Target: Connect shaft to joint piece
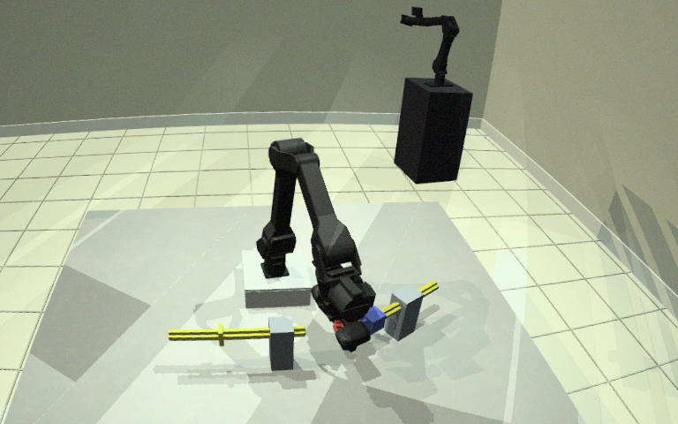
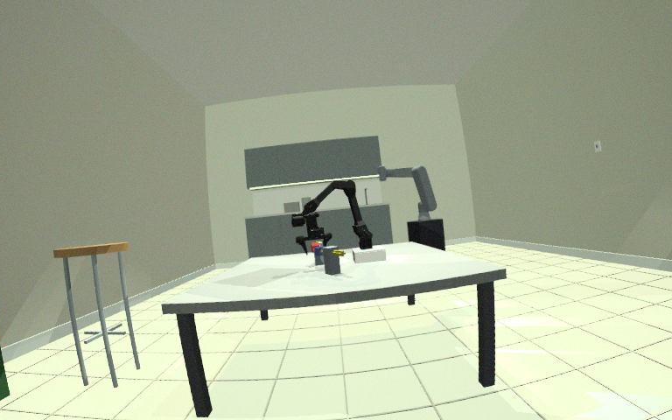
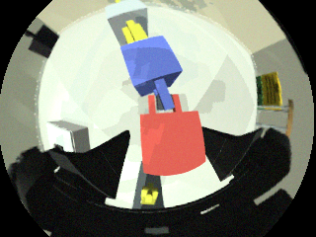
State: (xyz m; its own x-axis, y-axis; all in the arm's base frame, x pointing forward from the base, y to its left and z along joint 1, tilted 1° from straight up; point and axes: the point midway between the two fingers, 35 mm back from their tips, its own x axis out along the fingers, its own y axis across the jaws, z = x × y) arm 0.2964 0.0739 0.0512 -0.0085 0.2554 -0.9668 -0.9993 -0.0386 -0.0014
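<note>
Now: gripper tip 3 cm below the red square joint piece.
</note>
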